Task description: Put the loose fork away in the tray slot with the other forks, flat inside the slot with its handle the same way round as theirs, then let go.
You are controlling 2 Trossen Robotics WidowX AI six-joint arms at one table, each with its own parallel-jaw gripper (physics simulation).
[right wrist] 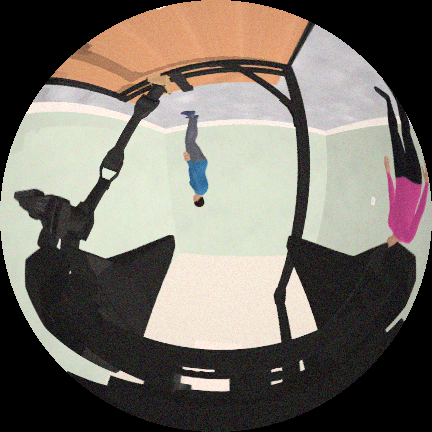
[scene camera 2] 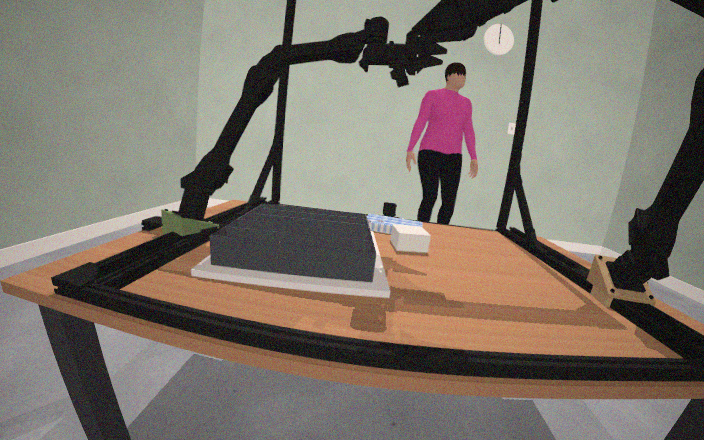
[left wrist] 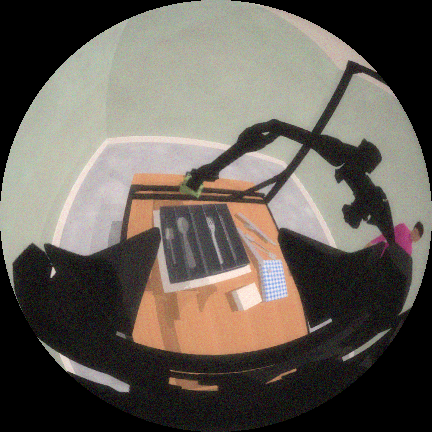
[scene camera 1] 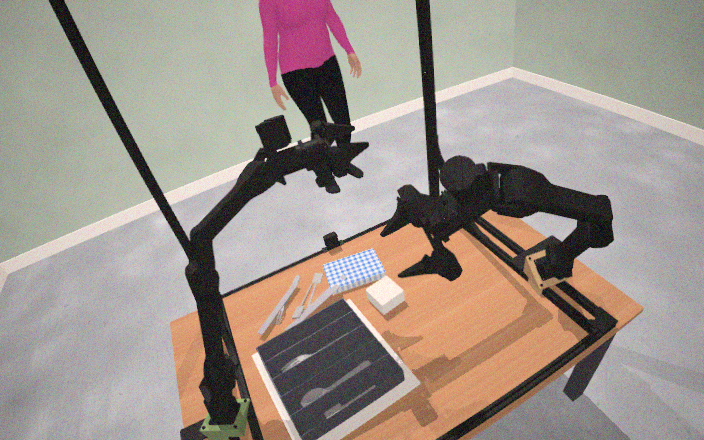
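Observation:
A thin pale utensil (scene camera 1: 317, 278) (left wrist: 271, 255), apparently the loose fork, lies among other loose cutlery beyond the tray; its tines are too small to make out. The dark slotted tray (scene camera 1: 386, 370) (scene camera 2: 290, 254) (left wrist: 210, 272) holds a fork (scene camera 1: 298, 361) (left wrist: 213, 235) in one slot, its tines toward the right arm's base and handle the opposite way. My left gripper (scene camera 1: 390, 254) (left wrist: 220, 233) is open and empty, high above the table; part of it crosses the top of scene camera 2. My right gripper (scene camera 1: 364, 159) (scene camera 2: 443, 56) (right wrist: 232, 241) is open and empty, raised beyond the far table edge.
A long utensil (scene camera 1: 280, 306) (left wrist: 256, 227) and another (scene camera 1: 324, 300) flank the thin one; the latter reaches the blue checked cloth (scene camera 1: 354, 269) (scene camera 2: 381, 223) (left wrist: 274, 280). A white block (scene camera 1: 384, 295) (scene camera 2: 410, 239) (left wrist: 247, 297) stands beside the cloth. A spoon (scene camera 1: 314, 396) (left wrist: 186, 240) lies in the tray.

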